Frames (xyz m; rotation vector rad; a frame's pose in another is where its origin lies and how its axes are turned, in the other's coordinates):
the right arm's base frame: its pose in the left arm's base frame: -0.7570 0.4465 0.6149 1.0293 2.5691 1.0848
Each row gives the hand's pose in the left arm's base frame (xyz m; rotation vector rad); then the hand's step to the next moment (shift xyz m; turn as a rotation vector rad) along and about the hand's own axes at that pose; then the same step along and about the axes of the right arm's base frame.
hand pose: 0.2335 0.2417 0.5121 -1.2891 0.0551 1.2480
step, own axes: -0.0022 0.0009 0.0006 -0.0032 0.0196 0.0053
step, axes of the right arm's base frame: 0.0007 -0.0009 -0.0022 0.0109 -0.0173 -0.0020
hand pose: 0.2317 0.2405 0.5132 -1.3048 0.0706 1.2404
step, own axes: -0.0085 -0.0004 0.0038 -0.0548 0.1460 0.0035
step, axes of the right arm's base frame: 0.0032 0.0007 -0.0087 0.0462 -0.1425 -0.0436
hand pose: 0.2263 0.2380 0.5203 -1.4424 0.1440 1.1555
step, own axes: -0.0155 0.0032 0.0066 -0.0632 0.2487 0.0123
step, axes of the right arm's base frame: 0.0087 -0.0021 -0.0146 0.0817 -0.2396 -0.0438
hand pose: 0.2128 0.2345 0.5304 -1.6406 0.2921 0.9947
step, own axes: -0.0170 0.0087 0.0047 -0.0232 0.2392 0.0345
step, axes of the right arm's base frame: 0.0117 -0.0072 -0.0140 0.0869 -0.2267 0.0008
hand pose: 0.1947 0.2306 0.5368 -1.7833 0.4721 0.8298
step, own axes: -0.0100 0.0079 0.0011 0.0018 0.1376 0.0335
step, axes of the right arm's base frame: 0.0078 -0.0066 -0.0077 0.0531 -0.1297 0.0206
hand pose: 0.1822 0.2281 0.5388 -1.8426 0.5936 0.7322
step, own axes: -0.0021 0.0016 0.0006 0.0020 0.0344 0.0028
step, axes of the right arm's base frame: 0.0021 -0.0011 -0.0012 0.0082 -0.0335 0.0027
